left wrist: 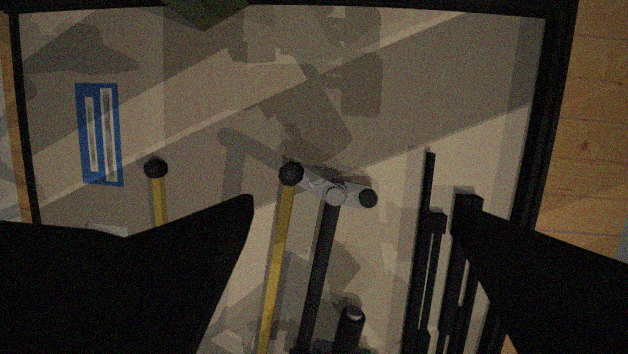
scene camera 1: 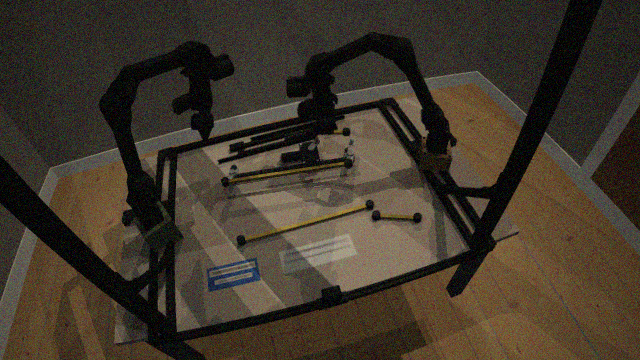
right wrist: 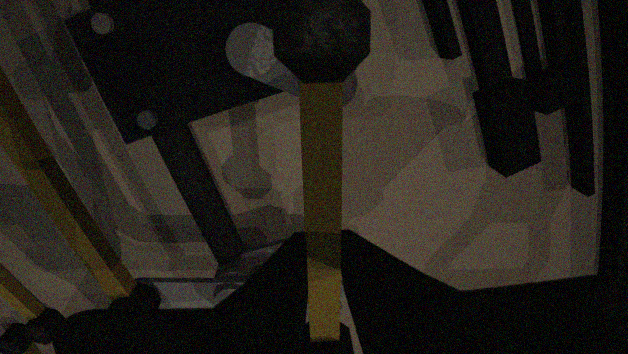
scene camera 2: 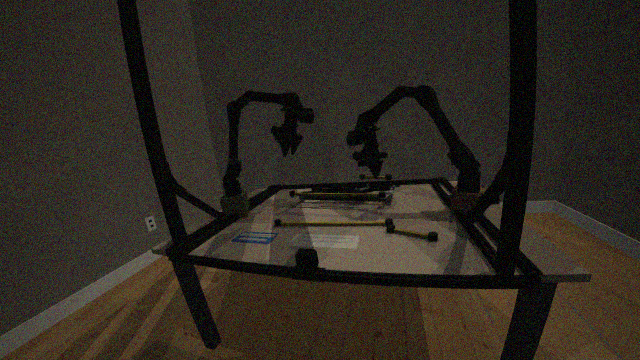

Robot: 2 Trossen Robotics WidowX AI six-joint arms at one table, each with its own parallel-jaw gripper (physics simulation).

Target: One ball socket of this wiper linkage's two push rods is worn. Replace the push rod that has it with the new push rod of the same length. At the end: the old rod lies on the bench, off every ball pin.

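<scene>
My right gripper (scene camera 1: 326, 130) (scene camera 2: 375, 175) (right wrist: 321, 242) is shut on the short yellow push rod (scene camera 1: 338, 131) (scene camera 2: 383, 176) (right wrist: 321, 154) and holds it a little above the wiper linkage (scene camera 1: 298, 156) at the back of the bench. The rod's black socket (scene camera 1: 346, 131) (right wrist: 319, 38) hangs free of the pins. The linkage's long yellow rod (scene camera 1: 286, 172) (scene camera 2: 340, 195) (left wrist: 277, 253) sits on its pins. A new long rod (scene camera 1: 304, 223) (scene camera 2: 333, 223) and a new short rod (scene camera 1: 396, 216) (scene camera 2: 411, 233) lie on the bench in front. My left gripper (scene camera 1: 205, 136) (scene camera 2: 288, 153) is open and empty, high at the back left.
Black bars (scene camera 1: 272, 139) lie behind the linkage. A blue label (scene camera 1: 233, 274) (scene camera 2: 254, 237) and a white label (scene camera 1: 318, 253) (scene camera 2: 327, 241) lie near the front. A black frame (scene camera 1: 397, 276) runs round the bench.
</scene>
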